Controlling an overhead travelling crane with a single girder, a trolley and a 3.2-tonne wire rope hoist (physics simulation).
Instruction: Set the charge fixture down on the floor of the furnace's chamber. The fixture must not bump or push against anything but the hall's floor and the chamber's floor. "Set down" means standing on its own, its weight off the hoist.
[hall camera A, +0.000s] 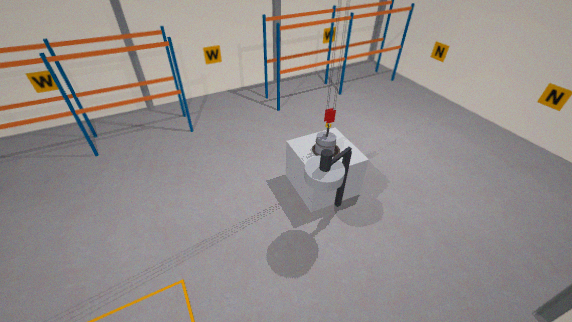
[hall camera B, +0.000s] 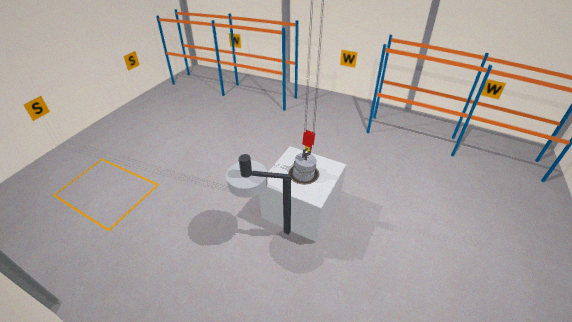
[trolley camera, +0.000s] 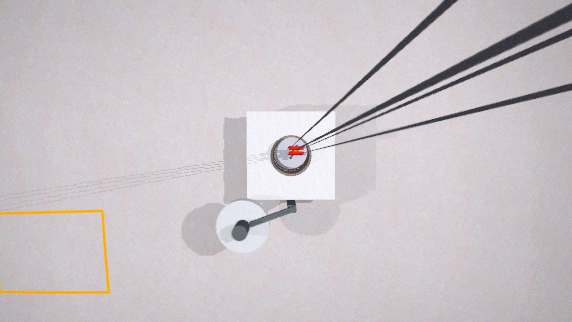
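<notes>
The charge fixture (hall camera A: 326, 143) (hall camera B: 304, 162) (trolley camera: 289, 164), a grey ribbed cylinder, hangs upright from my hook (hall camera A: 328, 126) (hall camera B: 307, 149) (trolley camera: 296, 150) under the red block. The hook is shut on its top. The fixture's lower part is inside the round, brown-rimmed mouth in the top of the white furnace (hall camera A: 298, 167) (hall camera B: 327, 172) (trolley camera: 260, 185); its upper part stands above the top. In the trolley camera it looks roughly centred in the mouth, with a thin rim showing around it. Its bottom and the chamber floor are hidden; I cannot tell whether it touches the wall.
The round furnace lid (hall camera A: 324, 179) (hall camera B: 246, 187) (trolley camera: 252, 240) is swung aside on a dark arm and post (hall camera A: 341, 187) (hall camera B: 287, 210), close beside the furnace. Blue and orange racks (hall camera A: 278, 75) (hall camera B: 284, 70) stand along the wall. A yellow outline (hall camera A: 136, 300) (hall camera B: 131, 172) (trolley camera: 105, 250) marks the floor.
</notes>
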